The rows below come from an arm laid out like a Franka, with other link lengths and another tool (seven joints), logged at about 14 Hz.
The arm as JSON. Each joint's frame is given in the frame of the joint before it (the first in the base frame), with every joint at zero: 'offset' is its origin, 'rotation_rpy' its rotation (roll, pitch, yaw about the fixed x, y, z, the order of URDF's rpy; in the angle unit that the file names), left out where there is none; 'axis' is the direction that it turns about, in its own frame. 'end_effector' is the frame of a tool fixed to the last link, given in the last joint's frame.
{
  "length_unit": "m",
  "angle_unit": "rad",
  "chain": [
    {
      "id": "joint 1",
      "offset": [
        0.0,
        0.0,
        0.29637
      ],
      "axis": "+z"
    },
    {
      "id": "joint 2",
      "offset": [
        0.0,
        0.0,
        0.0
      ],
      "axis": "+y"
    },
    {
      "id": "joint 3",
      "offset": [
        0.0,
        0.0,
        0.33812
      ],
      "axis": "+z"
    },
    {
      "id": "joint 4",
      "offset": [
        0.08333,
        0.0,
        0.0
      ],
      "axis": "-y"
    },
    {
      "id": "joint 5",
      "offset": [
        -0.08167,
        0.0,
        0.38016
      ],
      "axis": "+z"
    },
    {
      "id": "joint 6",
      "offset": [
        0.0,
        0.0,
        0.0
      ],
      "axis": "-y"
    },
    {
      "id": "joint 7",
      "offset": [
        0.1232,
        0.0,
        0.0
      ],
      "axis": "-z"
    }
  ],
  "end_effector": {
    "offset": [
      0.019,
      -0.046,
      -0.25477
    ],
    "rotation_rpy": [
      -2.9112,
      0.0,
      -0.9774
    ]
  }
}
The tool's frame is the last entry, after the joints.
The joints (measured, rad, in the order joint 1, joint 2, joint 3, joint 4, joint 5, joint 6, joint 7), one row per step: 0.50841, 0.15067, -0.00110, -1.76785, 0.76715, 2.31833, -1.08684; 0.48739, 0.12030, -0.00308, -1.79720, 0.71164, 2.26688, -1.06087; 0.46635, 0.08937, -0.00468, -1.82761, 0.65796, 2.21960, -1.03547; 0.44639, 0.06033, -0.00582, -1.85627, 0.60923, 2.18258, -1.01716; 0.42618, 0.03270, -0.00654, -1.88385, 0.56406, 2.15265, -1.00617; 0.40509, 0.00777, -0.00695, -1.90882, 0.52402, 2.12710, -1.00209; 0.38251, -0.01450, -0.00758, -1.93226, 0.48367, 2.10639, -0.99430; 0.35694, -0.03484, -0.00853, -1.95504, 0.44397, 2.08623, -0.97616; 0.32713, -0.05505, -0.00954, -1.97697, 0.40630, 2.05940, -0.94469; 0.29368, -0.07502, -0.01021, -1.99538, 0.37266, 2.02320, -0.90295; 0.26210, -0.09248, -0.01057, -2.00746, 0.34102, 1.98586, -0.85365; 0.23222, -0.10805, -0.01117, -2.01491, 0.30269, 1.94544, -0.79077; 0.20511, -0.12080, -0.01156, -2.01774, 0.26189, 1.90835, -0.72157; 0.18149, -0.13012, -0.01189, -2.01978, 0.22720, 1.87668, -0.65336; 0.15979, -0.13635, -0.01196, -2.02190, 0.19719, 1.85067, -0.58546; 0.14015, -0.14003, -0.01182, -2.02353, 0.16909, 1.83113, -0.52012
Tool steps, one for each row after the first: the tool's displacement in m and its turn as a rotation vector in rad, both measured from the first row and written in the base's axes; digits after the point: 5 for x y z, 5 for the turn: -0.00977, -0.01855, -0.00811, -0.04967, 0.03013, 0.00910; -0.01970, -0.03851, -0.01621, -0.09912, 0.05961, 0.01293; -0.02803, -0.05831, -0.02271, -0.14468, 0.08019, 0.01373; -0.03504, -0.07831, -0.02816, -0.18753, 0.09367, 0.01371; -0.04067, -0.09812, -0.03288, -0.22624, 0.10290, 0.01374; -0.04459, -0.11944, -0.03785, -0.26446, 0.11256, 0.00580; -0.04780, -0.14330, -0.04387, -0.30128, 0.13042, -0.01501; -0.05221, -0.16998, -0.05082, -0.33574, 0.16260, -0.04933; -0.05849, -0.19814, -0.05744, -0.36619, 0.20761, -0.09369; -0.06501, -0.22461, -0.06201, -0.39353, 0.25451, -0.14461; -0.07233, -0.25172, -0.06579, -0.42620, 0.30548, -0.20611; -0.07899, -0.27791, -0.06783, -0.46014, 0.35274, -0.27473; -0.08548, -0.30118, -0.06993, -0.48877, 0.39771, -0.34424; -0.09159, -0.32244, -0.07244, -0.51299, 0.44067, -0.41554; -0.09666, -0.34194, -0.07470, -0.53469, 0.47775, -0.48621
